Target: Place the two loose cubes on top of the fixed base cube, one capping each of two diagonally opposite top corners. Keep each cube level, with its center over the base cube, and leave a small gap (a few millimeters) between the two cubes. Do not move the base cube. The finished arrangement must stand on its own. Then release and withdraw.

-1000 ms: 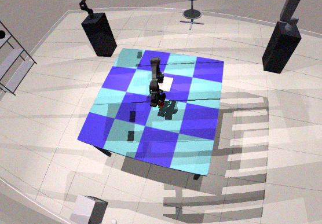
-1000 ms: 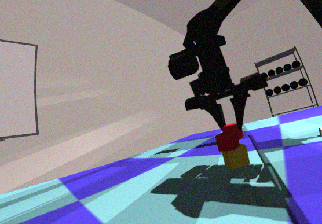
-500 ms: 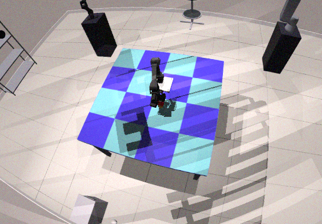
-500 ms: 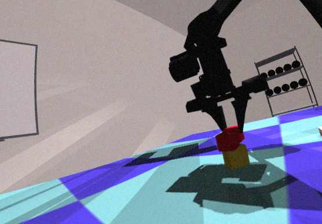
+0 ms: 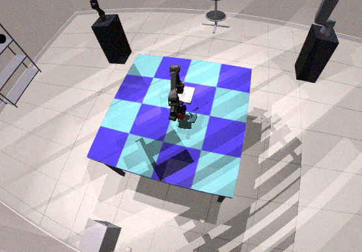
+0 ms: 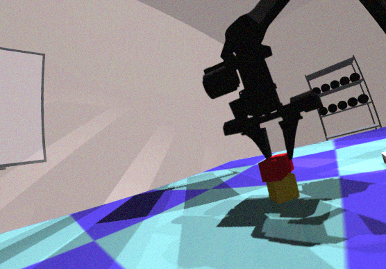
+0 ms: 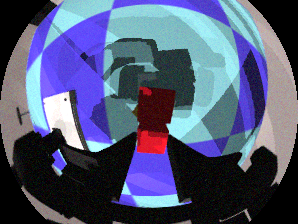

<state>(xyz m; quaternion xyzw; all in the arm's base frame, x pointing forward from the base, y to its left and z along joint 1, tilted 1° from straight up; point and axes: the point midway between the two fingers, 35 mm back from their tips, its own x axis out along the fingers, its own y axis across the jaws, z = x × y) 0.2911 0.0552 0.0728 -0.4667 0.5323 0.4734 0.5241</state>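
The red cube is 4 cm to the left of my gripper tip. From my gripper tip the other things lie so: yellow cube: 4 cm below, 2 cm to the left.
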